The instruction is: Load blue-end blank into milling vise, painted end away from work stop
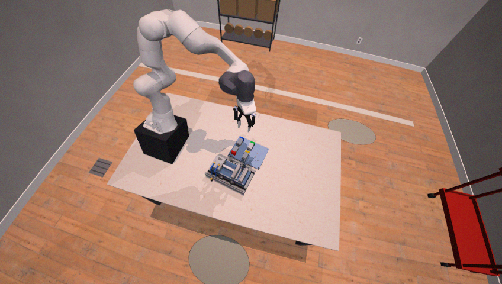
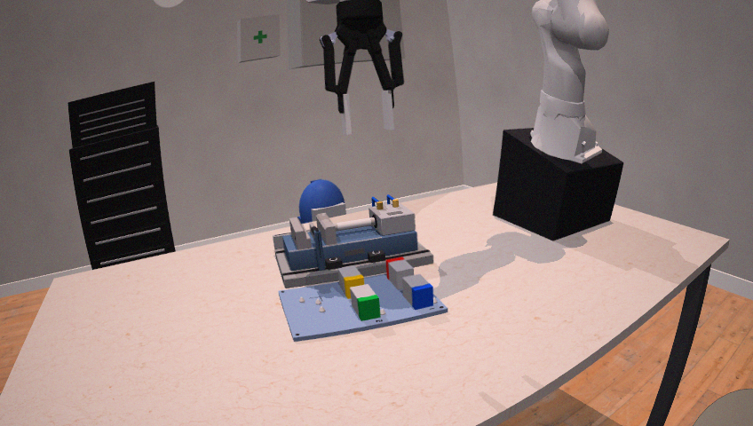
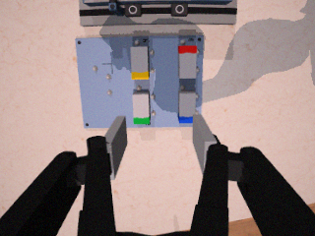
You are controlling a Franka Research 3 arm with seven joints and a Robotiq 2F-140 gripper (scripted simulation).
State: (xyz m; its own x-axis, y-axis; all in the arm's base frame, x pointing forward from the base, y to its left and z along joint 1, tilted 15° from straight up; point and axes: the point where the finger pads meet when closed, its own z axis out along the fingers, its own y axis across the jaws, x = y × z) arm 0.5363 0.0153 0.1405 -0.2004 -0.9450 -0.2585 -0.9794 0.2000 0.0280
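Now: hand 40 mm past the blue-ended blank, 50 mm to the right of it and 290 mm above it. Round my hand: black work stop rod: 40 mm ahead, 170 mm to the right, 230 mm below; then green-ended blank: 50 mm ahead, 40 mm to the left, 290 mm below; then yellow-ended blank: 30 mm ahead, 50 mm to the right, 290 mm below.
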